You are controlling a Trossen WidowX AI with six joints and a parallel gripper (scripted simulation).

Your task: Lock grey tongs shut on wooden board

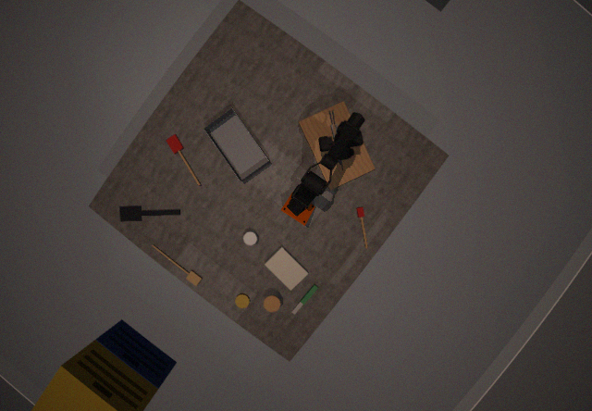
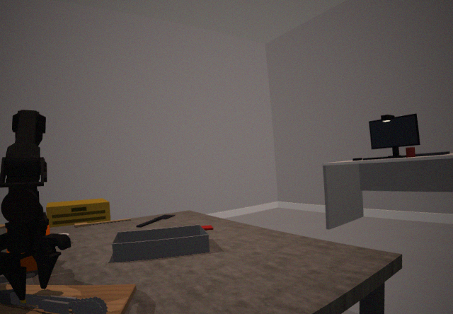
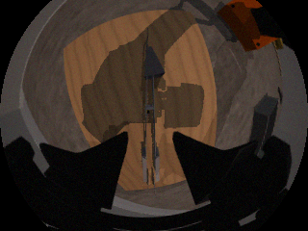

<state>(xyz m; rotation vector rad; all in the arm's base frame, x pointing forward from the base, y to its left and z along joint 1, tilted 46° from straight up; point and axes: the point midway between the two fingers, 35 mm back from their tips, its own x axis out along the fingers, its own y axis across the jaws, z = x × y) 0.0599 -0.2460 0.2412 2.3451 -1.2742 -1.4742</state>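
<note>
Right now the wooden board is 40 mm below my gripper tip. From my gripper tip the other things lie so: white puck: 600 mm to the left, 30 mm below, 10 mm behind; then grey roasting tin: 340 mm ahead, 330 mm to the left, 20 mm below; then cream block: 590 mm to the left, 230 mm behind, 30 mm below.
</note>
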